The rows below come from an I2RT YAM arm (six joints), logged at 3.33 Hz.
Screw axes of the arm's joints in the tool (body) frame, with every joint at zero. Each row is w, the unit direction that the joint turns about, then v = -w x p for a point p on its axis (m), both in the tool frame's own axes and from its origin. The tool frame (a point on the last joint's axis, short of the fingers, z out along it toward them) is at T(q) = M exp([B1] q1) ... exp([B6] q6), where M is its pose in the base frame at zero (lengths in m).
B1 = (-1, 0, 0, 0, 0.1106, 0)
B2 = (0, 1, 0, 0.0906, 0, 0.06)
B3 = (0, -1, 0, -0.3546, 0, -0.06)
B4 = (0, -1, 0, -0.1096, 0, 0)
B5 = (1, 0, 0, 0, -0.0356, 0)
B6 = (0, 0, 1, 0, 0, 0)
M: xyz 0.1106 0 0.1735 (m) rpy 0 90 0 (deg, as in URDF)
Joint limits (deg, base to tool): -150..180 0..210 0..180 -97..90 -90..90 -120..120
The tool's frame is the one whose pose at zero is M.
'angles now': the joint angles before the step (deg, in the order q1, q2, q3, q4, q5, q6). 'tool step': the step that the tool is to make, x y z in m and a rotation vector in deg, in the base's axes. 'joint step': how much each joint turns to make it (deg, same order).
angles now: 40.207, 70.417, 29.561, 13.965, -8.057, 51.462
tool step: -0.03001, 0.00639, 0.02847, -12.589, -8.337, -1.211
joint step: 8.191, -7.822, 3.836, -14.571, 15.310, -8.600
